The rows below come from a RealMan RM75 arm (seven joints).
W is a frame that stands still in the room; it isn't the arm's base.
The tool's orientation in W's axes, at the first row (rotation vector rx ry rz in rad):
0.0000 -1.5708 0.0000
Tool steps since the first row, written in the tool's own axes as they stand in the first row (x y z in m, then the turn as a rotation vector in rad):
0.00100 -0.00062 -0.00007 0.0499 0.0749 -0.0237
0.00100 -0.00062 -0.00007 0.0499 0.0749 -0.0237
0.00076 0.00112 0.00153 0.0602 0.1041 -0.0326
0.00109 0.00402 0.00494 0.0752 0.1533 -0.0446
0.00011 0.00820 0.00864 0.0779 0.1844 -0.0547
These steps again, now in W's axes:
0.00007 -0.00062 0.00100 0.0237 0.0749 0.0499
0.00007 -0.00062 0.00100 0.0237 0.0749 0.0499
-0.00153 0.00112 0.00076 0.0326 0.1041 0.0602
-0.00494 0.00402 0.00109 0.0446 0.1533 0.0752
-0.00864 0.00820 0.00011 0.0547 0.1844 0.0779

